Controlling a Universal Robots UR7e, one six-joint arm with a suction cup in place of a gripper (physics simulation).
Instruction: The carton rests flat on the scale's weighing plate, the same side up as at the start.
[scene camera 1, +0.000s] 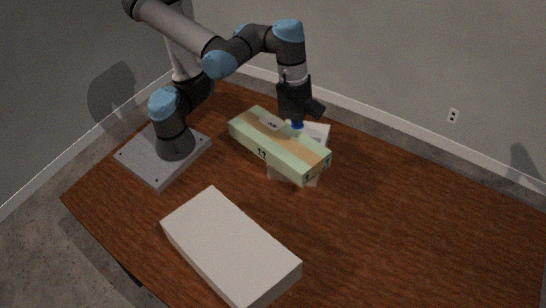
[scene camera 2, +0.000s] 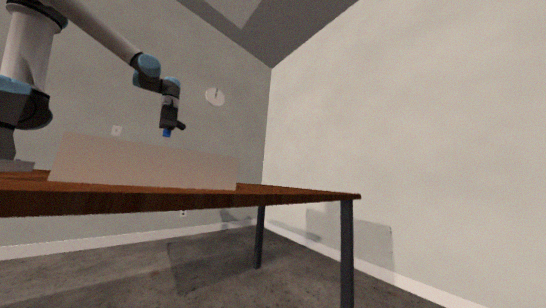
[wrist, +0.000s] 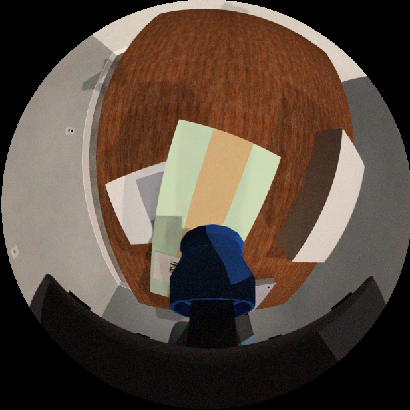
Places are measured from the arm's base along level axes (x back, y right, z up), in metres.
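Pixels of known places: end effector, tool point: (scene camera 1: 297, 125) (scene camera 2: 166, 136); arm's base, origin of the base link: (scene camera 1: 175, 146).
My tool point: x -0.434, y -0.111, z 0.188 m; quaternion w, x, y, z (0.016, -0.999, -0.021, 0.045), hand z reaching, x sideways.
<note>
Ahead of a thing's pixels: the offset from my tool point to its middle. "pt": to the spot under its first point. Level surfaces: height alone.
The pale green carton @(dy -0.018, dx +0.081, dz -0.114 m) (scene camera 1: 280, 145) (wrist: 230, 170), with an orange tape band and a label on top, lies across the white scale @(pt dy -0.185, dx +0.007, dz -0.159 m) (scene camera 1: 321, 130) (wrist: 122, 200). It looks level, with the arrow marks on its long side pointing up. Its left end reaches well past the scale over the table. A grey patch of the scale shows beside the carton; the carton hides most of the scale, including where it touches the weighing plate. In scene camera 2 neither carton nor scale shows. My blue suction cup (scene camera 1: 297, 124) (scene camera 2: 166, 133) (wrist: 212, 236) is open, empty and above the carton, apart from it.
A large white box @(dy +0.362, dx +0.008, dz -0.171 m) (scene camera 1: 230, 245) (scene camera 2: 145, 165) (wrist: 334, 215) lies on the wooden table @(dz -0.220 m) (scene camera 1: 400, 215) (scene camera 2: 300, 192) (wrist: 225, 65), nearer scene camera 1. The arm's grey base plate (scene camera 1: 135, 155) is left of the carton. A wall runs behind the table.
</note>
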